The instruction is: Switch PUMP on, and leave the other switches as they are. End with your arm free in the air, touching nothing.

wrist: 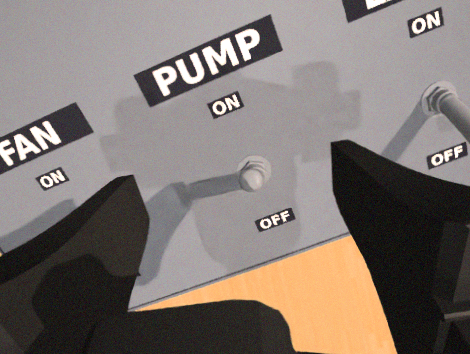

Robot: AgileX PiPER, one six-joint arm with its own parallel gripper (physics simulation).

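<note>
The PUMP switch's lever point(251, 178) stands on the grey panel point(310, 30) in the wrist view, below the black PUMP label point(207, 60). It is seen nearly end-on, its round tip a little to the OFF side of its nut in the picture; which way it is thrown is hard to tell. Its small ON label point(225, 105) is above it and its OFF label point(275, 219) below. My gripper point(234, 182) is open, one finger to each side of the lever, with visible gaps between. How high the fingertips are above the panel is unclear.
Another switch's lever point(455, 111) is at the right edge, leaning down-right; its name label is cut off. The FAN label point(45, 137) is at the left, its lever not visible, with my left finger over that area. A wood-coloured surface point(325, 280) lies beyond the panel's lower edge.
</note>
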